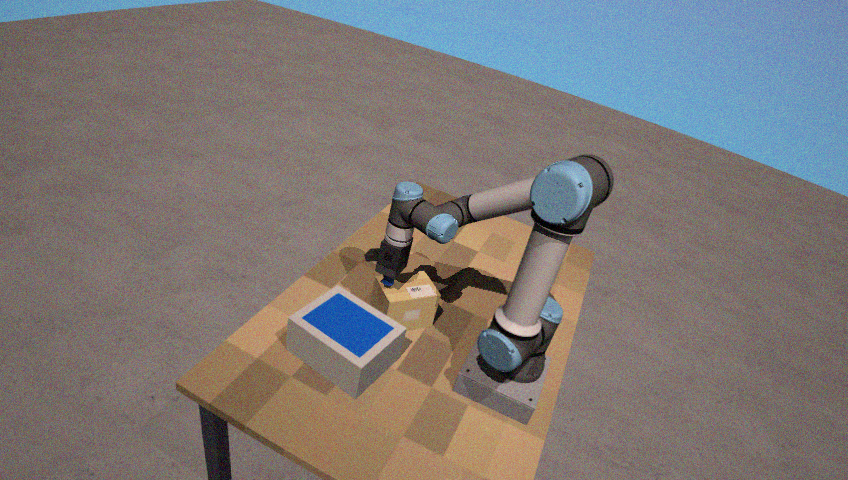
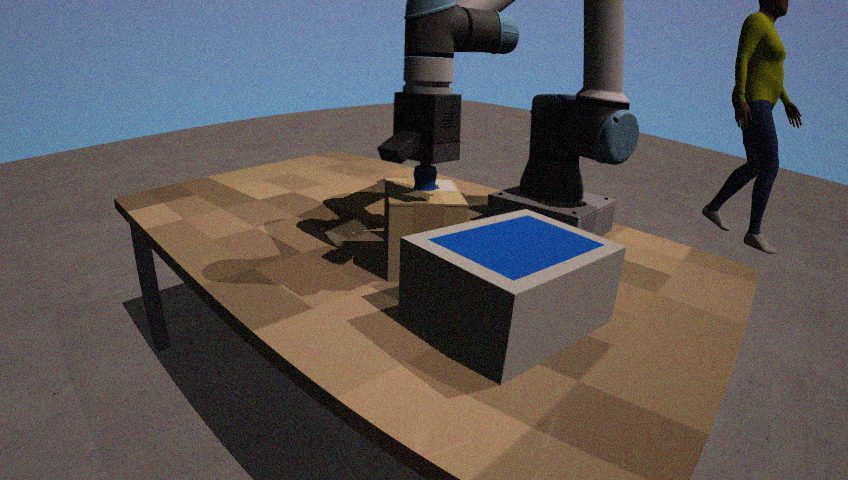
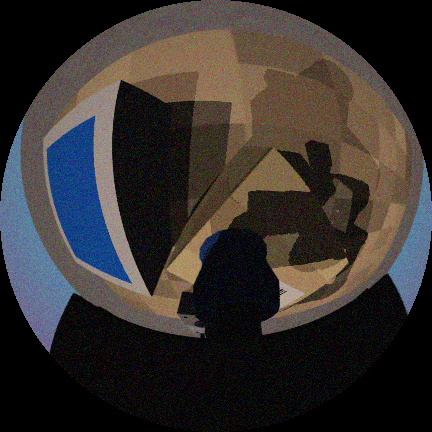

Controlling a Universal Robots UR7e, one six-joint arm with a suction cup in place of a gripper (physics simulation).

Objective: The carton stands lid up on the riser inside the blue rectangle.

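Seen in the pictures: end effector, tool point: (image 1: 388, 281) (image 2: 424, 188) (image 3: 233, 256); arm's base, origin of the base link: (image 2: 551, 193).
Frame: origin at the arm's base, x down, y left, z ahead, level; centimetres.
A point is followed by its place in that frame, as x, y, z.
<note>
The brown carton (image 1: 412, 305) {-3.3, -0.4, 34.1} (image 2: 414, 224) {-2.5, 0.0, 45.4} (image 3: 275, 171) {-5.8, -2.7, 47.0} stands on the table right behind the grey riser (image 1: 322, 358) {0.9, 28.8, 46.0} (image 2: 564, 316) {1.4, 28.5, 48.1} (image 3: 105, 181) {-4.9, 9.4, 47.3}. Its white label (image 1: 418, 290) {-5.8, -4.8, 34.7} (image 3: 290, 292) {-5.8, -7.1, 34.3} faces up. The top of the riser carries the blue rectangle (image 1: 346, 324) {-4.9, 19.6, 44.9} (image 2: 514, 245) {-4.9, 18.8, 46.6} (image 3: 76, 193) {-4.9, 15.3, 47.1}, which is bare. My suction cup (image 1: 387, 281) (image 2: 424, 177) (image 3: 235, 257) points straight down at the carton's top, near the edge away from the label. It sits just above or on the surface; I cannot tell whether it touches. It holds nothing.
The wooden table (image 1: 354, 430) {7.1, 39.1, 29.5} (image 2: 623, 382) {7.1, 39.0, 48.5} carries the arm's grey base block (image 1: 501, 388) {-0.3, 12.0, 1.2} (image 2: 564, 209) {-0.3, 8.6, 10.3} to the right of the carton. A person (image 2: 757, 119) in a yellow top walks on the floor beyond the table.
</note>
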